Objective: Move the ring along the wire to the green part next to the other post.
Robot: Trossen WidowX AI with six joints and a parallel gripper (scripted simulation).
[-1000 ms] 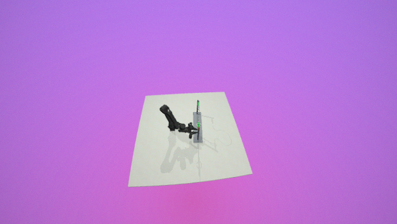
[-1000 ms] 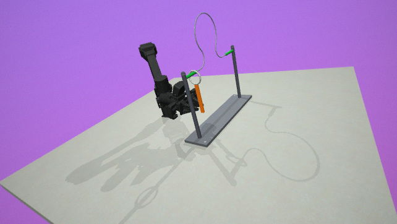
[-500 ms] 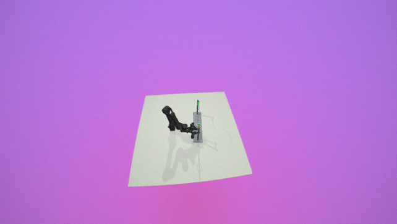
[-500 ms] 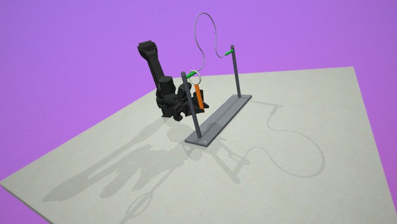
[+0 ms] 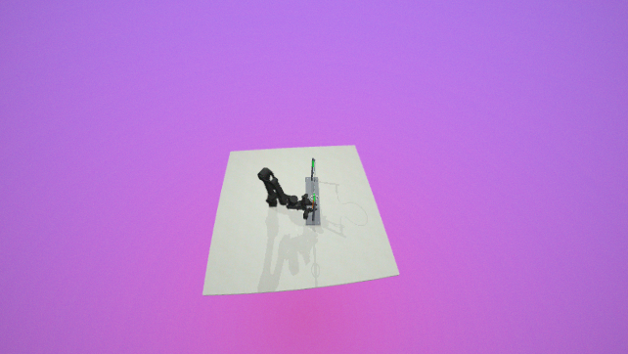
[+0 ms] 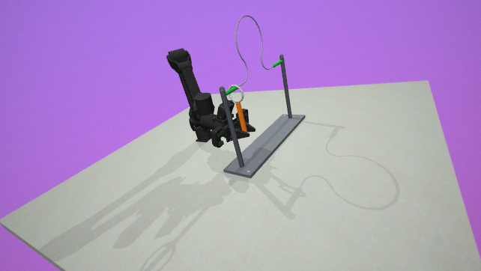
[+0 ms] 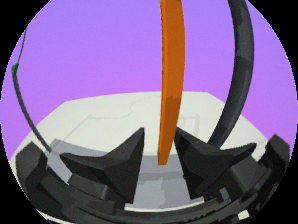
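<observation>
Now: gripper tip 3 cm past the ring with orange handle and 9 cm below it.
</observation>
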